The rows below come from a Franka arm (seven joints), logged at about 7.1 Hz.
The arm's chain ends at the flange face. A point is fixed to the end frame.
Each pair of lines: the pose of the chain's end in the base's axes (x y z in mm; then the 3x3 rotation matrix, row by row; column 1 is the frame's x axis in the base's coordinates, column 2 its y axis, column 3 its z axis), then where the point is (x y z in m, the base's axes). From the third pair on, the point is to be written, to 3 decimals.
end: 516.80, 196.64, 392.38; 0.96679, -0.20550, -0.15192; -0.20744, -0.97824, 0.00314; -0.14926, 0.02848, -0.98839
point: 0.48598 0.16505 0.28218
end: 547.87, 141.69, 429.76; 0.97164, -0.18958, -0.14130; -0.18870, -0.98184, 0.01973; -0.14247, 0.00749, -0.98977
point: 0.51876 0.11173 0.31865
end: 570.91, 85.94, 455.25; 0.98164, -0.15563, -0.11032; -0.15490, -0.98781, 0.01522; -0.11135, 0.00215, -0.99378
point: 0.546 0.055 0.343
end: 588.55, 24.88, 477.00; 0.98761, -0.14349, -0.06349; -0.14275, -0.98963, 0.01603; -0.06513, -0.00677, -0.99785
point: 0.570 -0.006 0.364
